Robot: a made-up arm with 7 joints.
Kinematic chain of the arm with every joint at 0, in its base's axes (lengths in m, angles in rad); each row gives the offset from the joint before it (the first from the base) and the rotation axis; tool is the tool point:
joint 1: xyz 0 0 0.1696 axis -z
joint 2: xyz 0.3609 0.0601 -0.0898 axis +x
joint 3: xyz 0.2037 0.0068 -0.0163 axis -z
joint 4: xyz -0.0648 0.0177 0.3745 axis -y
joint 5: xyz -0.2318 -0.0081 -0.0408 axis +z
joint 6: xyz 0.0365 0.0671 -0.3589 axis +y
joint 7: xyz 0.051 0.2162 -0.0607 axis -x
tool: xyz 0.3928 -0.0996 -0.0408
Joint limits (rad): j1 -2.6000..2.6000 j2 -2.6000..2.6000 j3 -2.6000..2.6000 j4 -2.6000..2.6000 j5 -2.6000..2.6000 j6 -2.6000..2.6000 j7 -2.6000..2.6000
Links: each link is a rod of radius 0.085 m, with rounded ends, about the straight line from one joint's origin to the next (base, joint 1, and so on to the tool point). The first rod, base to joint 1, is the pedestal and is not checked.
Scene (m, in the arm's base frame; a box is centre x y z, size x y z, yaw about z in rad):
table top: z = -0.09
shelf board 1: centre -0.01 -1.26 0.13 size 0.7 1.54 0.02 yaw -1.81
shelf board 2: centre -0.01 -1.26 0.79 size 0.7 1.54 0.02 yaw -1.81
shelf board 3: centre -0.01 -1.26 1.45 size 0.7 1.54 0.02 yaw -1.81
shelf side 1: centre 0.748 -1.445 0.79 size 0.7 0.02 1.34 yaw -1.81
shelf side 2: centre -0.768 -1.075 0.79 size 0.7 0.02 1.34 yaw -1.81
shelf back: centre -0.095 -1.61 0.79 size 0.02 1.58 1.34 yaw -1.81
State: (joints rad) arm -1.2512 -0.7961 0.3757 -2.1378 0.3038 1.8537 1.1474
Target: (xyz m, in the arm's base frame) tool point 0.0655 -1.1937 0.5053
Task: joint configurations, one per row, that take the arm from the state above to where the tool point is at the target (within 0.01 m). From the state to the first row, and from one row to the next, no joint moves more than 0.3 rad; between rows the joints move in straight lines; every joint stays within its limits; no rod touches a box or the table.
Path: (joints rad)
1: -1.1637 -0.5034 0.3232 -2.0754 0.3382 1.8424 1.1387
2: -1.0762 -0.2108 0.2707 -2.0130 0.3726 1.8311 1.1300
3: -0.9887 0.0819 0.2183 -1.9506 0.4070 1.8199 1.1213
4: -0.9012 0.3745 0.1658 -1.8882 0.4414 1.8086 1.1127
5: -0.8137 0.6672 0.1133 -1.8258 0.4759 1.7973 1.1040
6: -0.7262 0.9598 0.0608 -1.7635 0.5103 1.7860 1.0953
7: -0.6387 1.2525 0.0084 -1.7011 0.5447 1.7747 1.0866
8: -0.3451 1.2522 0.0185 -1.9278 0.6165 1.9106 1.0933
9: -0.0515 1.2520 0.0287 -2.1546 0.6883 2.0464 1.0999
10: 0.2421 1.2518 0.0389 -2.3813 0.7601 2.1823 1.1066

